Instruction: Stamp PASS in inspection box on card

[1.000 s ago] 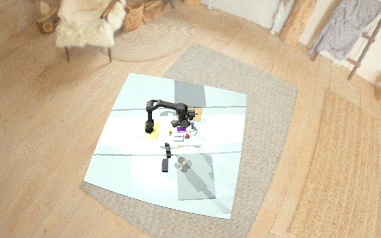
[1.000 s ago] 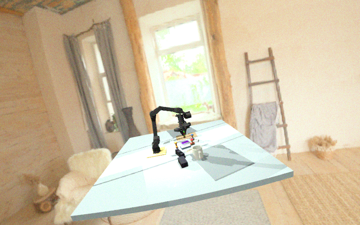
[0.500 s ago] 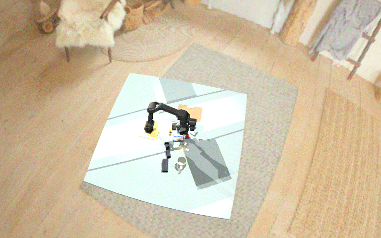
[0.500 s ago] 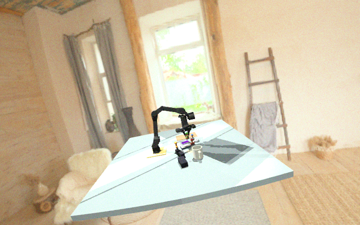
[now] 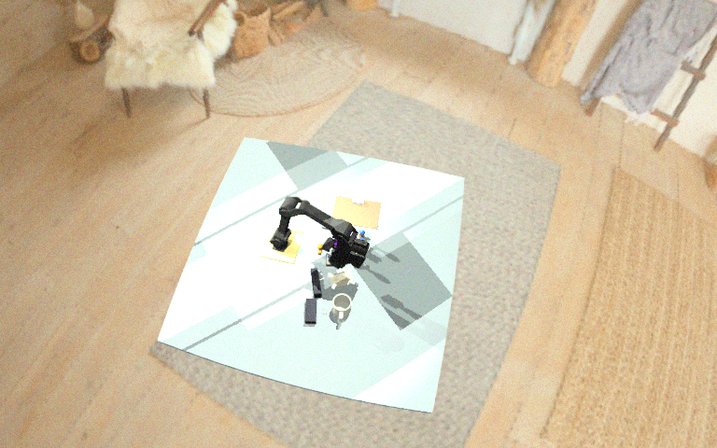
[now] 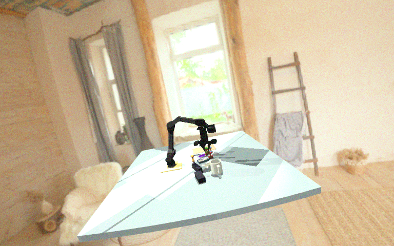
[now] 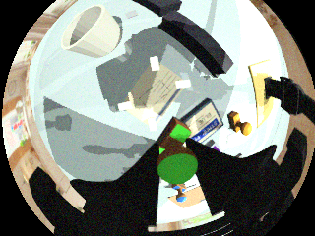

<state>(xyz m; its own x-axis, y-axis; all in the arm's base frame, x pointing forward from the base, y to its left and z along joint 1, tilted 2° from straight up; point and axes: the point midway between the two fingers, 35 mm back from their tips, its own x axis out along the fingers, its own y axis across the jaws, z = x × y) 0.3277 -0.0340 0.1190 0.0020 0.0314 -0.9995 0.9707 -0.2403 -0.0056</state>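
My gripper tip is now 90 mm above the cream card and 40 mm to the left of it. The rest, counted from my gripper tip: green-knobbed stamp (right at my gripper tip); orange-knobbed stamp (130 mm behind, 70 mm below, 60 mm to the left); red-knobbed stamp (70 mm to the left, 70 mm below, 20 mm ahead).
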